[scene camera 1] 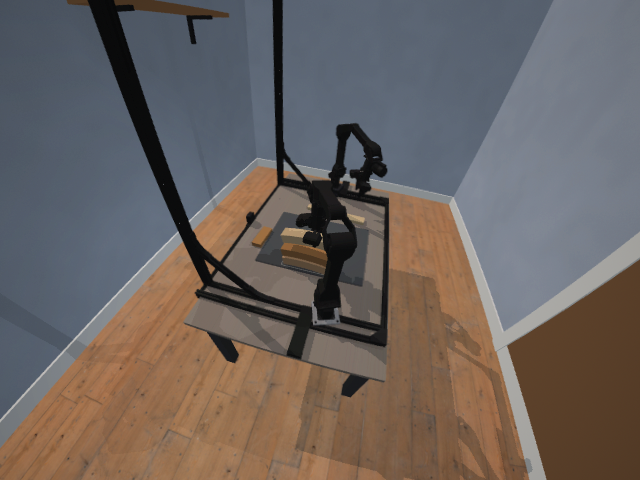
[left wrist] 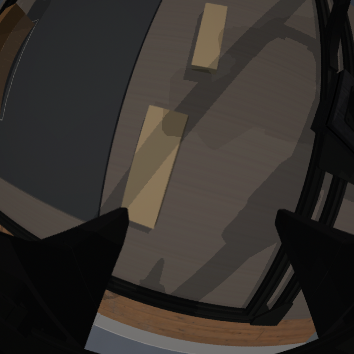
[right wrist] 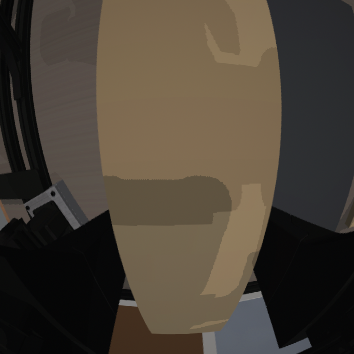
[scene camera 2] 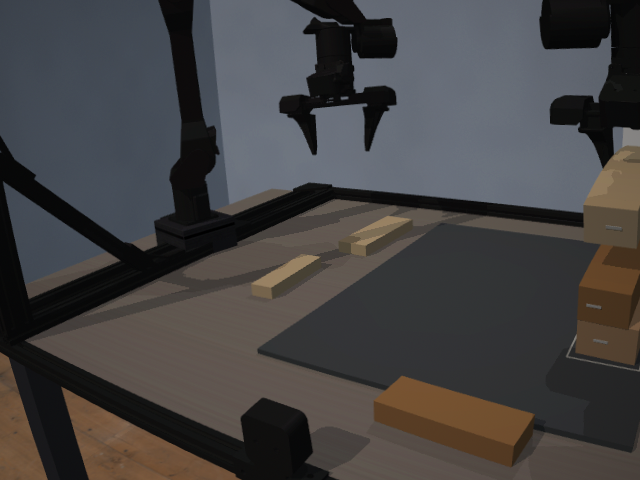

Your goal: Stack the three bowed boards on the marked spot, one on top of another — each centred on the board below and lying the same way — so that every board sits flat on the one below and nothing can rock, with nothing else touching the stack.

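Seen in the pictures: left gripper, fingertip midpoint: (scene camera 1: 357,193) (left wrist: 205,217) (scene camera 2: 340,153); right gripper, fingertip midpoint: (right wrist: 185,203); left arm's base at its link origin: (scene camera 1: 334,185) (scene camera 2: 193,218); right arm's base at its link origin: (scene camera 1: 325,311) (right wrist: 52,220).
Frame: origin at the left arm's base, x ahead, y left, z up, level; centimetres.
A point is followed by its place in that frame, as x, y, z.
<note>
The right gripper (scene camera 1: 308,229) (right wrist: 190,215) {64.6, 18.3, 10.1} is shut on a pale bowed board (scene camera 1: 292,236) {68.6, 9.3, 12.6} (scene camera 2: 611,224) {67.1, 4.2, 9.9}, which fills the middle of the right wrist view. It holds this board level, a little above an orange-brown bowed board (scene camera 1: 303,253) {67.9, 14.3, 4.6} (scene camera 2: 602,303) {67.2, 3.9, 2.1}. That board lies on a light brown bowed board (scene camera 1: 297,261) {69.5, 12.4, -0.2} (scene camera 2: 603,342) {67.4, 4.8, -2.5}, inside the white outline of the marked spot (scene camera 2: 599,362) {67.4, 4.5, -4.6}. The stack's far end is cut off in scene camera 2, and the right arm hides part of it in scene camera 1. The left gripper (scene camera 2: 341,152) {15.9, 19.8, 9.0} (left wrist: 202,212) {15.9, 19.8, 9.0} is open and empty, high above the table.
An orange block (scene camera 1: 262,236) {62.1, -12.1, -3.0} (scene camera 2: 454,421) {62.7, -14.4, -3.0} lies beside the dark mat (scene camera 1: 356,258) {50.1, 34.2, -4.5} (scene camera 2: 413,299) {42.5, 5.1, -4.6} (left wrist: 75,100) {38.1, 17.6, -4.6}. Two pale blocks, one nearer (scene camera 2: 285,276) {25.8, -1.6, -3.5} (left wrist: 209,37) {23.7, 1.5, -3.5} and one farther (scene camera 2: 382,235) {24.9, 19.2, -3.4} (left wrist: 155,167) {21.6, 20.7, -3.4} in scene camera 2, lie beyond its other edge. A black box (scene camera 2: 276,428) {55.6, -27.0, 0.0} stands at the table frame.
</note>
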